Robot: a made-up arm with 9 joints. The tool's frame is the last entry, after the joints. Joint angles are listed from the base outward.
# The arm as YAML. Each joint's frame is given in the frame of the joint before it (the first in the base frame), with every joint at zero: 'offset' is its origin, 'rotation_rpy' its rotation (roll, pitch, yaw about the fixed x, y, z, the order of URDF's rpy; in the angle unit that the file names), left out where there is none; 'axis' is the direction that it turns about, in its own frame. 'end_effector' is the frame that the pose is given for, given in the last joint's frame.
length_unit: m
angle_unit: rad
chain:
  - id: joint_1
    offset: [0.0, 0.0, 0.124]
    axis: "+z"
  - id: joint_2
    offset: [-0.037, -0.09, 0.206]
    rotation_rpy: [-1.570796, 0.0, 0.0]
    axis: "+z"
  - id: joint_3
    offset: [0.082, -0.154, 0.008]
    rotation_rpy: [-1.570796, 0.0, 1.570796]
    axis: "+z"
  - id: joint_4
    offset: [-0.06, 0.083, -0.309]
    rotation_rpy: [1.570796, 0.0, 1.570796]
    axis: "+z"
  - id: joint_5
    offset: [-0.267, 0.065, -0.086]
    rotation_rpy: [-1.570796, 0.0, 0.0]
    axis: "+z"
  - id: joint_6
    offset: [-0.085, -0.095, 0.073]
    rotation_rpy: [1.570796, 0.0, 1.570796]
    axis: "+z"
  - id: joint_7
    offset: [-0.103, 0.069, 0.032]
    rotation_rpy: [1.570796, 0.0, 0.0]
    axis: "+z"
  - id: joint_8
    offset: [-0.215, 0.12, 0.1]
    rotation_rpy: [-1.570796, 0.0, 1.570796]
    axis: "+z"
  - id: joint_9
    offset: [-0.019, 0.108, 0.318]
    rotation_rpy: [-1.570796, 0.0, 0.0]
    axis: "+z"
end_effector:
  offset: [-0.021, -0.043, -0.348]
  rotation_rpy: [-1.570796, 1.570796, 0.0]
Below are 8 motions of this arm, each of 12 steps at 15 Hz.
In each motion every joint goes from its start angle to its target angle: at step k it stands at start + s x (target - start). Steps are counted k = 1, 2, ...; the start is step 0. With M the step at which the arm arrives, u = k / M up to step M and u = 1 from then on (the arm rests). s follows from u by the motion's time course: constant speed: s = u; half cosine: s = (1 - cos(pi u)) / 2; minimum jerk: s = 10 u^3 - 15 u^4 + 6 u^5.
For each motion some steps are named. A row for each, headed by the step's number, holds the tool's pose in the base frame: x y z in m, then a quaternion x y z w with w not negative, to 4 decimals.
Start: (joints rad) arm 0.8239 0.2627 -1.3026 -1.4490 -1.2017 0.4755 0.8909 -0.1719 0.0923
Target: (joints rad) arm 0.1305 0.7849 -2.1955 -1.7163 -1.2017 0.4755 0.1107 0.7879 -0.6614
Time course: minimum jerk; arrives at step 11
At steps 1, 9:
1: 0.1227 -0.4736 1.0073 -0.8461 -0.3782 -0.2397 0.2890
9: -0.0557 -0.0710 0.9331 -0.9164 -0.1561 -0.1678 0.3282

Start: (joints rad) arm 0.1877 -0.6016 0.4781 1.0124 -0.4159 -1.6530 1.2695 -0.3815 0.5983
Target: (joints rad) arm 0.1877 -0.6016 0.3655 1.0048 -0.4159 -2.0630 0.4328 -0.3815 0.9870
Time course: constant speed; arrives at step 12
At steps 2, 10, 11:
2: 0.5986 0.8615 0.7191 0.5680 0.1151 -0.1325 0.8041
10: 0.1902 0.8942 0.6067 0.3002 0.2896 0.1084 0.9024
11: 0.1384 0.8798 0.5996 0.2657 0.3012 0.1458 0.9041

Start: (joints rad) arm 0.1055 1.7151 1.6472 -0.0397 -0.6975 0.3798 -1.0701 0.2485 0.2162
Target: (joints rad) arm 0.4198 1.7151 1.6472 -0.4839 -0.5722 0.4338 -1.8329 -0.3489 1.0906
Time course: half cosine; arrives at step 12
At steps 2, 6, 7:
2: 0.1911 -0.4028 -0.2918 -0.6429 0.0869 0.6474 0.4001
6: 0.2877 -0.2173 -0.2729 -0.6031 -0.1493 0.7832 0.0238
7: 0.2983 -0.1562 -0.2689 0.5622 0.2267 -0.7907 0.0856

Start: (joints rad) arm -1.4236 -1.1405 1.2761 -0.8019 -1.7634 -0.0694 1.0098 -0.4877 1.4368
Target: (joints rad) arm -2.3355 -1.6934 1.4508 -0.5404 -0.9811 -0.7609 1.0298 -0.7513 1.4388
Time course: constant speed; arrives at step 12
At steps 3, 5, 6, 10, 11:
3: 0.6839 -0.1551 0.1253 -0.3989 -0.1862 -0.5465 0.7124
5: 0.5650 -0.3201 0.0673 -0.4737 -0.1071 -0.5931 0.6422
6: 0.4880 -0.3911 0.0486 -0.5041 -0.0639 -0.6165 0.6015
10: 0.1071 -0.5509 0.0391 -0.5753 0.1170 -0.7029 0.4017
11: 0.0061 -0.5545 0.0512 -0.5806 0.1606 -0.7207 0.3431

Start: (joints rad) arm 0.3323 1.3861 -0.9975 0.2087 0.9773 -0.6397 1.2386 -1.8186 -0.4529
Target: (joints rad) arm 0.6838 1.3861 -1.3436 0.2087 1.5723 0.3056 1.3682 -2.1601 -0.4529
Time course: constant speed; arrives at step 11
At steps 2, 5, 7, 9, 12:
2: -0.0243 0.5522 0.2053 0.7900 0.3306 0.1068 0.5051
5: -0.1181 0.4713 0.1998 0.7835 0.3046 0.2843 0.4609
7: -0.1707 0.4070 0.1935 0.7739 0.2816 0.3942 0.4079
9: -0.2140 0.3359 0.1839 0.7603 0.2535 0.4936 0.3378
12: -0.2466 0.2602 0.1702 0.7429 0.2201 0.5794 0.2528

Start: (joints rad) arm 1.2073 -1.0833 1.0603 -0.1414 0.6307 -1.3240 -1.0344 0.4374 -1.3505
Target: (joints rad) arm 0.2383 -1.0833 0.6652 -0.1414 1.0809 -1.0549 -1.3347 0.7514 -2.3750
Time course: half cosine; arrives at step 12
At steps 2, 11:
2: -0.0001 -0.5621 0.7786 -0.1936 -0.3638 -0.1779 0.8936
11: -0.4126 -0.1473 1.0196 -0.2136 -0.5240 -0.1942 0.8013

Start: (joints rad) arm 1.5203 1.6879 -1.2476 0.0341 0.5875 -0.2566 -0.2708 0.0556 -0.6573
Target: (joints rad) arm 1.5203 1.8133 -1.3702 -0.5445 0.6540 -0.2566 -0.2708 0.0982 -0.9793
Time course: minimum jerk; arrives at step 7
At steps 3, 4, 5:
3: -0.1980 -0.4120 -0.0300 -0.1846 0.7573 0.0564 0.6239
4: -0.2009 -0.4204 -0.0684 -0.1148 0.7630 0.0620 0.6331
5: -0.2038 -0.4237 -0.1021 -0.0547 0.7652 0.0660 0.6380

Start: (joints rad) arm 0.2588 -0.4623 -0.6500 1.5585 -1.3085 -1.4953 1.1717 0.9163 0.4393
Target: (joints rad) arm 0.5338 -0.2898 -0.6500 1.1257 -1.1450 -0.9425 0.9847 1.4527 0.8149
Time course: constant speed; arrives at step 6
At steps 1, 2, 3, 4, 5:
1: 0.4552 0.3493 1.6521 0.7415 0.6061 0.2528 0.1377
2: 0.4340 0.4444 1.6225 0.6953 0.6523 0.2506 0.1681
3: 0.4017 0.5348 1.5871 0.6439 0.6964 0.2500 0.1950
4: 0.3588 0.6186 1.5461 0.5877 0.7377 0.2507 0.2181
5: 0.3066 0.6942 1.5003 0.5275 0.7757 0.2526 0.2371

